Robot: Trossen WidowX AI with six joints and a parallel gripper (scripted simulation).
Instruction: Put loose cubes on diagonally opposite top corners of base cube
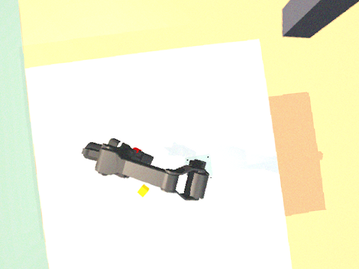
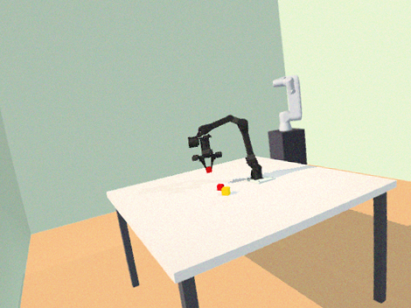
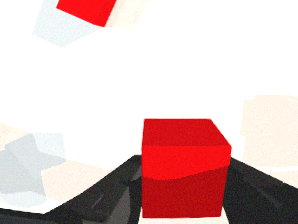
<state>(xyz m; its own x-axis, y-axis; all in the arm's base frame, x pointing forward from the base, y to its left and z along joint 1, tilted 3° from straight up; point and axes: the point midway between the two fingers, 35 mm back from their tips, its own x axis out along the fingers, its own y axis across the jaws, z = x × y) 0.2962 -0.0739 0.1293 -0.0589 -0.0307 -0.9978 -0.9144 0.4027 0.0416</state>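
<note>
Now: gripper tip 2 cm past the yellow base cube, 21 cm to the right of it and 9 cm above it. The rest, counted from my gripper tip: red cube (2 cm behind, 11 cm to the left, 10 cm below).
</note>
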